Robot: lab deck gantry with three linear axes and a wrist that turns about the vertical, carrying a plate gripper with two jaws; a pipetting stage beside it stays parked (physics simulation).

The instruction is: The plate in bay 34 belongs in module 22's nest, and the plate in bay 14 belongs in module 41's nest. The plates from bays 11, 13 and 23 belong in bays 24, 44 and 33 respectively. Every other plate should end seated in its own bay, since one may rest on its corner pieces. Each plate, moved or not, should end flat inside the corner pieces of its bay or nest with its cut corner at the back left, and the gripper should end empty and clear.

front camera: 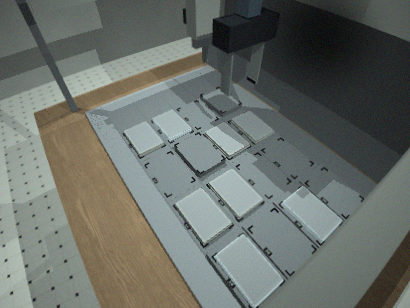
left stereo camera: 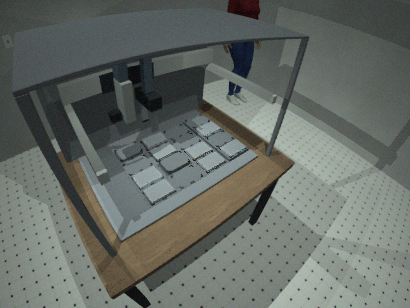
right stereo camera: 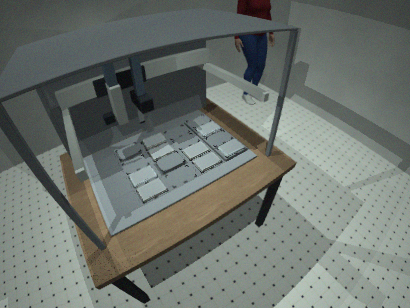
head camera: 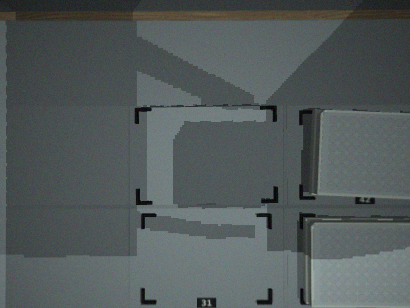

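Where they show: gripper, fingertip midpoint: (front camera: 239, 87) (left stereo camera: 150, 125) (right stereo camera: 146, 126); robot's base at its link origin: (front camera: 124, 134) (left stereo camera: 152, 204) (right stereo camera: 144, 202).
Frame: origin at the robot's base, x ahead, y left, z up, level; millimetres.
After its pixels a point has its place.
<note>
My gripper (front camera: 240, 87) {x 194, y 319, z 159 mm} is open and empty, high over module 41's nest (front camera: 220, 101) {x 73, y 356, z 19 mm} (head camera: 225, 165) {x 82, y 354, z 19 mm}, which is empty with a shadow across it. Module 22's nest (front camera: 199, 151) {x 227, y 151, z 19 mm} (left stereo camera: 175, 161) {x 232, y 145, z 19 mm} is empty too. In the front view, plates lie in bay 11 (front camera: 143, 137) {x 69, y 43, z 14 mm}, bay 13 (front camera: 203, 215) {x 399, y 41, z 14 mm}, bay 23 (front camera: 235, 193) {x 398, y 145, z 14 mm}, bay 14 (front camera: 248, 270) {x 560, y 38, z 29 mm}, bay 34 (front camera: 312, 212) {x 559, y 254, z 29 mm}, bay 21 (front camera: 171, 124) {x 70, y 147, z 14 mm} and bay 32 (front camera: 226, 140) {x 237, y 248, z 14 mm}. The bay 42 plate (head camera: 367, 152) {x 219, y 366, z 17 mm} (front camera: 251, 126) {x 239, y 355, z 17 mm} looks slightly turned against its corner pieces. Bays 24, 33 and 44 hold no plate. Most cut corners are too small to tell.
Bay 31 (head camera: 206, 265) {x 64, y 249, z 0 mm} is empty, beside the bay 32 plate (head camera: 360, 285) {x 213, y 237, z 14 mm}. The parked pipetting stage (left stereo camera: 125, 100) (right stereo camera: 118, 105) stands just left of the gripper body. Enclosure posts (left stereo camera: 287, 95) {x 703, y -105, z 394 mm} rise at the table corners. A person (left stereo camera: 241, 60) stands behind the table.
</note>
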